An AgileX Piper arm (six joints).
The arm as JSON. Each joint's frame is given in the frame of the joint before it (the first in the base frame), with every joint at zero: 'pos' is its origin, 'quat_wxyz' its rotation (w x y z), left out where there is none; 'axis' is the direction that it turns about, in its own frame. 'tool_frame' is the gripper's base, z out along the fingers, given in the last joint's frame.
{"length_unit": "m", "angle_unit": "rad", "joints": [
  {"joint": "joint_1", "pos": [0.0, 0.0, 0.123], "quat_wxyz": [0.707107, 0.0, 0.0, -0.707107], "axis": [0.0, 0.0, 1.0]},
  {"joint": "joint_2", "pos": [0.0, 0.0, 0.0], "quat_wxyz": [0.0, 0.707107, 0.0, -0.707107], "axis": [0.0, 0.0, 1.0]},
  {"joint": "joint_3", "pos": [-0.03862, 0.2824, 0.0], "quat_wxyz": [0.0, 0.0, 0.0, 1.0], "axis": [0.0, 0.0, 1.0]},
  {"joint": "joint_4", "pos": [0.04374, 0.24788, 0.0], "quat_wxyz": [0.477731, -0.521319, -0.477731, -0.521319], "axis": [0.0, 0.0, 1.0]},
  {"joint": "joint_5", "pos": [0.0, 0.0, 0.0], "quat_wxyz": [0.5, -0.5, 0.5, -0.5], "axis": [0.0, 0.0, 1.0]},
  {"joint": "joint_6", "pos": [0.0, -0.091, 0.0], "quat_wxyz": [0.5, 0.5, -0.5, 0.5], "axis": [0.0, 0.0, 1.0]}
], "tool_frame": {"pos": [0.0, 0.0, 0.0], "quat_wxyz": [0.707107, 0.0, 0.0, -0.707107]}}
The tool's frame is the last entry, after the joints.
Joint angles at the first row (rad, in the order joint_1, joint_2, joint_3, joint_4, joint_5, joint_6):
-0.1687, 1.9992, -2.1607, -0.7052, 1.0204, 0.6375
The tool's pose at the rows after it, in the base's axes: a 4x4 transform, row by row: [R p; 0 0 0 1], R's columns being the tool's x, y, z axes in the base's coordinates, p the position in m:
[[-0.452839, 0.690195, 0.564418, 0.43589], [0.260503, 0.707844, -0.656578, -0.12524], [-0.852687, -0.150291, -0.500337, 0.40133], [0, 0, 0, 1]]
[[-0.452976, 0.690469, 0.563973, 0.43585], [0.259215, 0.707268, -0.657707, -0.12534], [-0.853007, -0.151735, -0.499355, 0.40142], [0, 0, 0, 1]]
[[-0.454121, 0.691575, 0.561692, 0.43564], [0.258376, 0.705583, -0.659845, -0.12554], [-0.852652, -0.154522, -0.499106, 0.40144], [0, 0, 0, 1]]
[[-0.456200, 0.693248, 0.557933, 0.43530], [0.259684, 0.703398, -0.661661, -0.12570], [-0.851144, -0.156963, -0.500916, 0.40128], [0, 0, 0, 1]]
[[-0.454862, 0.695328, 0.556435, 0.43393], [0.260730, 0.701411, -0.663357, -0.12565], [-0.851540, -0.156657, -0.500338, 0.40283], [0, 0, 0, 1]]
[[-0.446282, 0.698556, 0.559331, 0.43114], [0.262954, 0.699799, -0.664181, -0.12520], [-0.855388, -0.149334, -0.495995, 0.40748], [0, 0, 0, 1]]
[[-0.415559, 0.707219, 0.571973, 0.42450], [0.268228, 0.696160, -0.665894, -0.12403], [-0.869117, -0.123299, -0.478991, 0.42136], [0, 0, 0, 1]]
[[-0.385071, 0.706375, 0.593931, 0.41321], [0.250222, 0.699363, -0.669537, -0.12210], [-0.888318, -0.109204, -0.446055, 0.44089], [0, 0, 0, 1]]
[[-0.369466, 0.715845, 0.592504, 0.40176], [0.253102, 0.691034, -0.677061, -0.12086], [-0.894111, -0.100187, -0.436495, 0.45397], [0, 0, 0, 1]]
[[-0.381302, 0.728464, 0.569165, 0.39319], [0.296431, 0.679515, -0.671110, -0.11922], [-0.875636, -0.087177, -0.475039, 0.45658], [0, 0, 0, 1]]
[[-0.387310, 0.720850, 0.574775, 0.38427], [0.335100, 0.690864, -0.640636, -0.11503], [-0.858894, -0.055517, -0.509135, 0.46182], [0, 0, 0, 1]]
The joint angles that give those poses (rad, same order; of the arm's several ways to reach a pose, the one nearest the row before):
-0.1687, 1.9992, -2.1607, -0.7052, 1.0204, 0.6375
-0.1687, 1.9992, -2.1607, -0.7071, 1.0204, 0.6375
-0.1687, 1.9992, -2.1606, -0.7098, 1.0225, 0.6375
-0.1687, 1.9992, -2.1607, -0.7113, 1.0269, 0.6375
-0.1687, 1.9953, -2.1607, -0.7121, 1.0310, 0.6375
-0.1687, 1.9870, -2.1650, -0.7101, 1.0359, 0.6375
-0.1687, 1.9705, -2.1908, -0.7032, 1.0483, 0.6375
-0.1687, 1.9375, -2.2094, -0.7017, 1.0511, 0.6190
-0.1687, 1.9085, -2.2175, -0.7017, 1.0755, 0.6118
-0.1687, 1.8910, -2.2175, -0.6759, 1.1307, 0.6097
-0.1693, 1.8654, -2.2156, -0.6213, 1.1644, 0.5948

